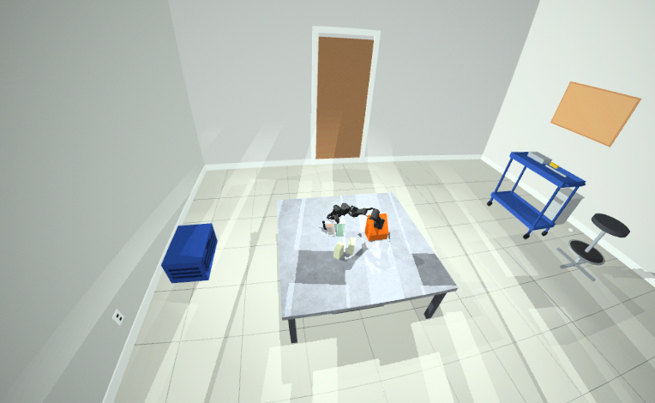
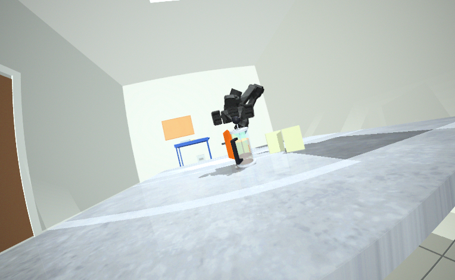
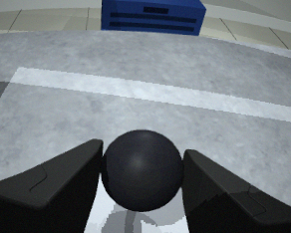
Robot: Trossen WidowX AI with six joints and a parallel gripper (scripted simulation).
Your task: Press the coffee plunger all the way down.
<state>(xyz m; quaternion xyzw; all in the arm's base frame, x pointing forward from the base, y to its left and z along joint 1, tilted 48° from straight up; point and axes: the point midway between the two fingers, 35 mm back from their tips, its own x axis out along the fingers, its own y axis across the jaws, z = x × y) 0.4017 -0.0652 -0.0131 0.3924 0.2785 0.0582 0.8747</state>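
My gripper tip is 1 cm past the glass coffee press, 1 cm to the left of it and 9 cm above it. From my gripper tip the other things lie so: pale green bottle: 12 cm behind, 2 cm to the left, 11 cm below.
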